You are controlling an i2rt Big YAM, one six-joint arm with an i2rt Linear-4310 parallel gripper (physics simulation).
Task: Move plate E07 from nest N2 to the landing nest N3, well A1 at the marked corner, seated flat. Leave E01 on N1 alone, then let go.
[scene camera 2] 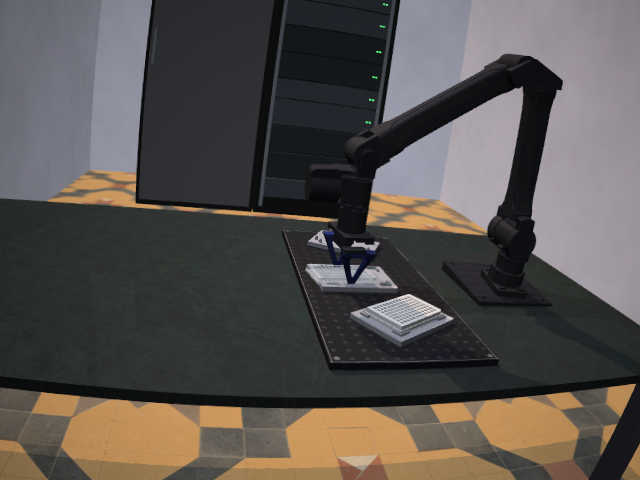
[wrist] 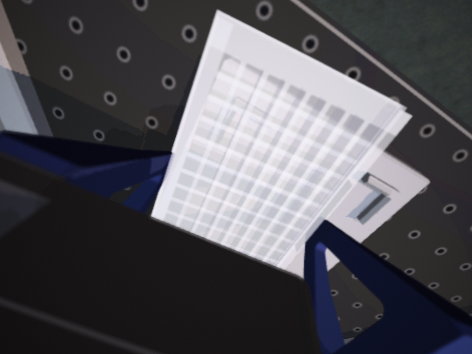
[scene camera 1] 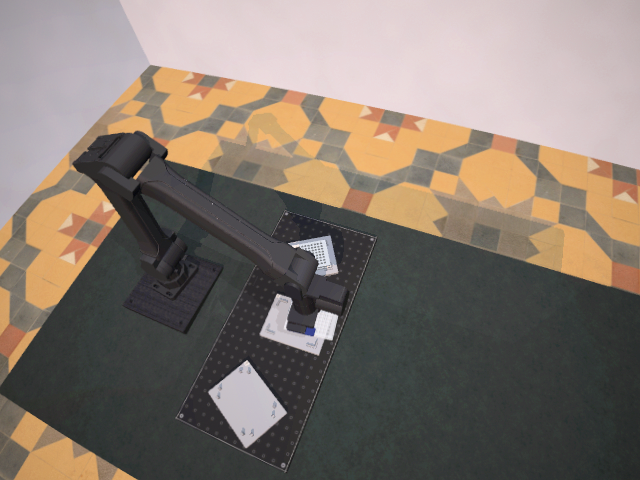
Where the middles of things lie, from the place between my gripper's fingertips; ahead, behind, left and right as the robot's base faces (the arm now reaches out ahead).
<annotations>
Right now my hand is 1 cm short of the clear well plate (scene camera 2: 322,274). Round my hand: nest with corner clips (scene camera 1: 273,328): 2 cm behind, 3 cm to the right, 1 cm below.
</annotations>
